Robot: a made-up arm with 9 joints.
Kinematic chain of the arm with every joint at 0, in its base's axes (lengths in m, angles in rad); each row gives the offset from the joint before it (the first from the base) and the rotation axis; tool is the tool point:
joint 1: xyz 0 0 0.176 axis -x
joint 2: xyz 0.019 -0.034 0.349 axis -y
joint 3: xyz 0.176 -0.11 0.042 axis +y
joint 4: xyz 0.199 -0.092 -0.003 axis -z
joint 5: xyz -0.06 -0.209 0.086 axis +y
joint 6: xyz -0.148 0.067 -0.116 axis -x
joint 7: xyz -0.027 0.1 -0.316 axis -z
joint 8: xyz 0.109 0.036 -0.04 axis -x
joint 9: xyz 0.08 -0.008 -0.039 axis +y
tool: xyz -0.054 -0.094 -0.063
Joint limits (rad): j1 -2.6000..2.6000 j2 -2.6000..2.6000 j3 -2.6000..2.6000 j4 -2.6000..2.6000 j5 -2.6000..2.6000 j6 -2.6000..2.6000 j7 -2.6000..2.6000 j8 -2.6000..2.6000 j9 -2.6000..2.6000
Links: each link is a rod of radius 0.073 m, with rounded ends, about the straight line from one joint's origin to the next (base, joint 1, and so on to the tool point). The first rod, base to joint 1, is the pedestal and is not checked.
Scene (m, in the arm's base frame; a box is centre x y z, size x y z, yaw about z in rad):
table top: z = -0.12
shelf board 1: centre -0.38 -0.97 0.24 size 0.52 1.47 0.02 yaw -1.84
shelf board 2: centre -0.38 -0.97 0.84 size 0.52 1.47 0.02 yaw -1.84
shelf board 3: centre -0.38 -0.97 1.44 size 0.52 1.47 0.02 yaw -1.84
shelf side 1: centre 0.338 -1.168 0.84 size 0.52 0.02 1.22 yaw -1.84
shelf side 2: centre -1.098 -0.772 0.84 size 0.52 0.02 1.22 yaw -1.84
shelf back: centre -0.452 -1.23 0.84 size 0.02 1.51 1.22 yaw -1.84
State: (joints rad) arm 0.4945 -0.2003 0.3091 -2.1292 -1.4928 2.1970 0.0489 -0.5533 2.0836
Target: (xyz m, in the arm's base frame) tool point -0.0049 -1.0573 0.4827
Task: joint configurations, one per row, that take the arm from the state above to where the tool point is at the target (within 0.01 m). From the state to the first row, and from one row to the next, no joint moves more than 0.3 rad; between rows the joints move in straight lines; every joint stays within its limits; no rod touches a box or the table.
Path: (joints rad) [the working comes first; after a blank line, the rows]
Joints at the target: -0.7371 0.8362 -0.6869 -1.2890 -1.2017 2.6000 0.2965 -0.4790 2.2681
Straight joint move there: touches shelf board 2, shelf side 1.

1: 0.4695 -0.1175 0.2843 -1.8967 -1.5113 2.2955 0.2348 -0.5802 2.1880
2: 0.4446 -0.0348 0.2595 -1.6643 -1.5298 2.3940 0.4207 -0.6071 2.2925
3: 0.4196 0.0480 0.2347 -1.4318 -1.5483 2.4925 0.6066 -0.6340 2.3969
4: 0.2850 0.1613 0.0371 -1.1921 -1.5240 2.5140 0.6344 -0.5793 2.3911
5: 0.1504 0.2747 -0.1604 -0.9523 -1.4997 2.5355 0.6621 -0.5246 2.3852
6: 0.0158 0.3880 -0.3580 -0.7125 -1.4754 2.5570 0.6899 -0.4698 2.3794
7: -0.1189 0.5014 -0.5556 -0.4727 -1.4512 2.5785 0.7177 -0.4151 2.3735
8: -0.2535 0.6147 -0.7532 -0.2329 -1.4269 2.6000 0.7454 -0.3604 2.3677
9: -0.3744 0.6701 -0.7366 -0.4969 -1.3706 2.6000 0.6332 -0.3901 2.3428
10: -0.4953 0.7255 -0.7200 -0.7609 -1.3143 2.6000 0.5209 -0.4197 2.3179
11: -0.6162 0.7808 -0.7034 -1.0249 -1.2580 2.6000 0.4087 -0.4494 2.2930
12: -0.7371 0.8362 -0.6869 -1.2890 -1.2017 2.6000 0.2965 -0.4790 2.2681

